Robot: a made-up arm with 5 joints.
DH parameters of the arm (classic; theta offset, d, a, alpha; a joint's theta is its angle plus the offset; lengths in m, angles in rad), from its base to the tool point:
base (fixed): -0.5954 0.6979 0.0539 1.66
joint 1: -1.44 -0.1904 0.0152 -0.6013
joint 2: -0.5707 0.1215 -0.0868 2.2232
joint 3: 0 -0.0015 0.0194 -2.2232
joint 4: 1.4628 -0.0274 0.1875 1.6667
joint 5: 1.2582 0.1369 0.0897 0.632
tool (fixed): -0.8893 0.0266 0 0
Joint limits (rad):
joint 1: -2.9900..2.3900
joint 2: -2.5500..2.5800
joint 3: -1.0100..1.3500
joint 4: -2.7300..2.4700
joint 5: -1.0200..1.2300
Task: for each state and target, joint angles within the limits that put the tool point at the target. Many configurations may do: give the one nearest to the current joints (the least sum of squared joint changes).
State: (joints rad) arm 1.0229 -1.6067 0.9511 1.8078 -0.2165
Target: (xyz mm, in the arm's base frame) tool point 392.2 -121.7 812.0
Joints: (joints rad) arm 1.5063 -1.7023 0.4188 1.5922 -0.0919
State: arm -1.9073 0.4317 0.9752 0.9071 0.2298
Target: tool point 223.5 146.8 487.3
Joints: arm -1.8130 0.7287 1.3361 1.6900 0.8168
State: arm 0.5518 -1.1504 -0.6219 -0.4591 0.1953
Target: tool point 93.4 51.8 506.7
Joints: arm 0.4702 -1.1911 -0.6801 -0.5589 0.1946
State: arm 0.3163 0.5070 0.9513 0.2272 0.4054
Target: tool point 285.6 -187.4 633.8
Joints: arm 0.0730 0.4367 0.9930 0.2318 0.1627
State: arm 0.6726 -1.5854 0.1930 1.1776 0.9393
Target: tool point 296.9 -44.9 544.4
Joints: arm 0.3330 -1.3477 0.3327 1.5181 1.2267
